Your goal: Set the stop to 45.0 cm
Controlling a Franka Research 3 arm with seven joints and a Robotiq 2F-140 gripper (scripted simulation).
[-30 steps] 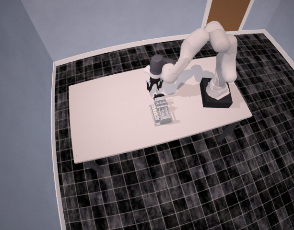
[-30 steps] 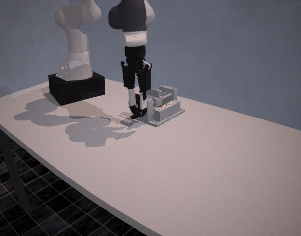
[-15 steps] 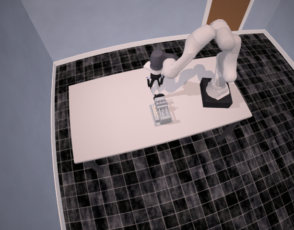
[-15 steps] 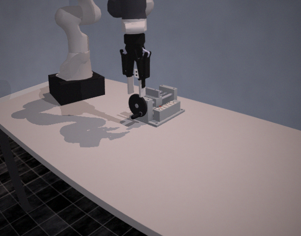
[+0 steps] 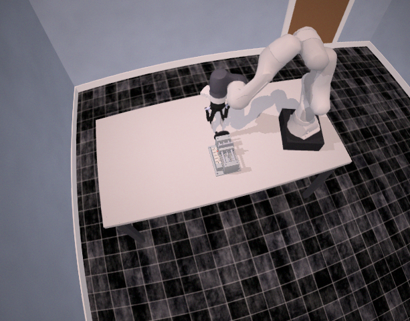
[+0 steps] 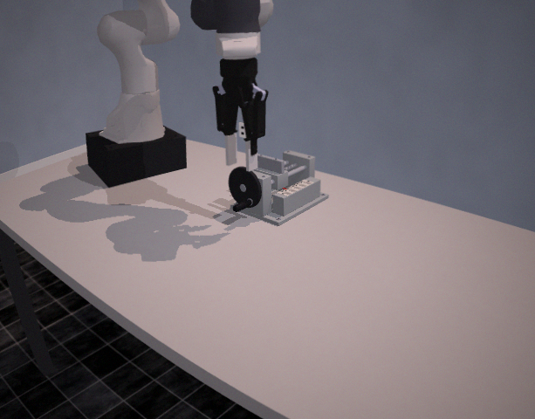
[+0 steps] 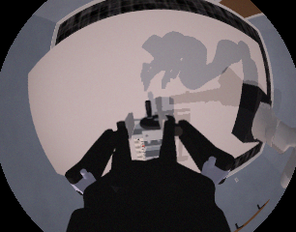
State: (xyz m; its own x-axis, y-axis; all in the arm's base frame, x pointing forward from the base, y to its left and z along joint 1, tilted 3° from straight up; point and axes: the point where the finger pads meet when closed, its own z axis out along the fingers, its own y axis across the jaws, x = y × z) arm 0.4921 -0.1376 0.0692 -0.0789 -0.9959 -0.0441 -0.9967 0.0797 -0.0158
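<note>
My gripper is now 1 cm past the black handwheel, 2 cm to the right of it and 12 cm above it. Round my hand: grey stop fixture 12 cm to the left, 8 cm below.
</note>
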